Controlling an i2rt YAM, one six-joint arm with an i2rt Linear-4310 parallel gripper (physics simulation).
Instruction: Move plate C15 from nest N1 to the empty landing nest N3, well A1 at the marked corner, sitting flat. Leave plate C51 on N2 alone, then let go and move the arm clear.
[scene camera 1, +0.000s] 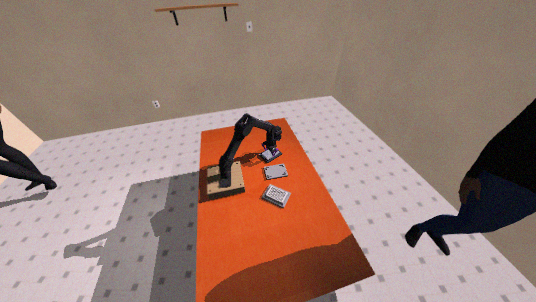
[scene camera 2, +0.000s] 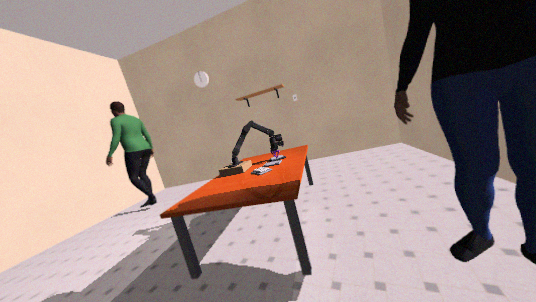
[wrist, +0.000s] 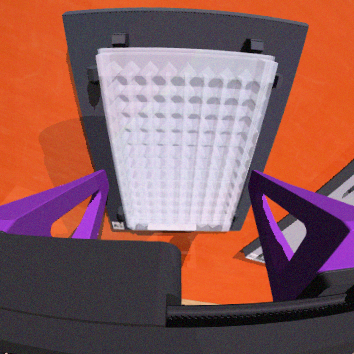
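A clear plate with rows of wells (wrist: 185, 125) (scene camera 1: 270, 154), taken to be C15, lies in a dark nest (wrist: 185, 25), taken to be N1, at the table's far part. A small white label (wrist: 118, 225) marks the nest's near-left corner. My gripper (wrist: 178, 177) (scene camera 1: 270, 150) (scene camera 2: 275, 154) is open, low over this plate, one fingertip towards each long side. Fingertip height is hard to tell. The empty light-grey nest N3 (scene camera 1: 276, 171) (wrist: 345, 191) is beside it. A white plate (scene camera 1: 277, 192) (scene camera 2: 261, 170), taken to be C51, sits on the nearest nest. Plate names are unreadable.
The arm stands on a wooden base block (scene camera 1: 237, 184) (scene camera 2: 235, 168) on the orange table (scene camera 1: 235, 225) (scene camera 2: 225, 192). A person in dark clothes (scene camera 1: 500, 200) (scene camera 2: 470, 110) stands right of the table. Another in green (scene camera 2: 131, 132) is at the left.
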